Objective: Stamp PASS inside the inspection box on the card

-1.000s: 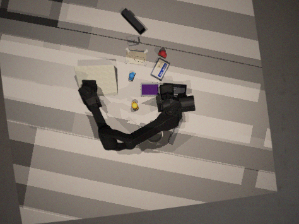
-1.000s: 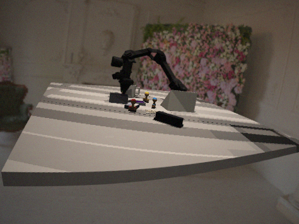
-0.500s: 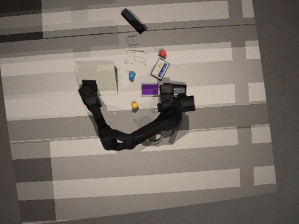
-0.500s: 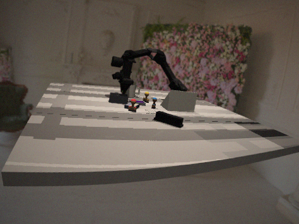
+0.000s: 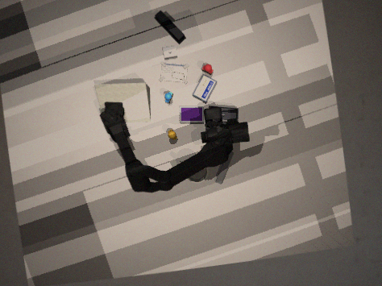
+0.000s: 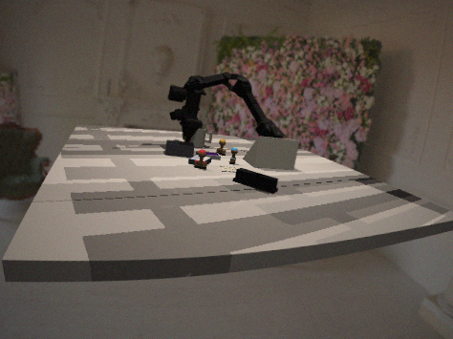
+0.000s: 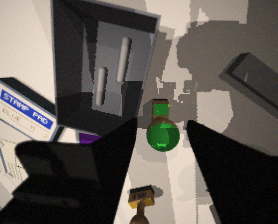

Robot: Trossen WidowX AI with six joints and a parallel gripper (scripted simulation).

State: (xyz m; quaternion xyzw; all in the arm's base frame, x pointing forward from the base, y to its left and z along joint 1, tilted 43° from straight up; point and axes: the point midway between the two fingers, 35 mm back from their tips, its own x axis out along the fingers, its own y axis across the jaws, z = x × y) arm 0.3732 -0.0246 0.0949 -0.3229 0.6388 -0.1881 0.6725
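The green-knobbed stamp is 2 cm below my gripper tip and 1 cm behind it. Round my gripper tip: grey bar: 13 cm to the right, 4 cm below, 4 cm ahead; then dark tray: 6 cm to the left, 3 cm below, 3 cm ahead; then purple ink pad: 9 cm behind, 7 cm to the left, 4 cm below.
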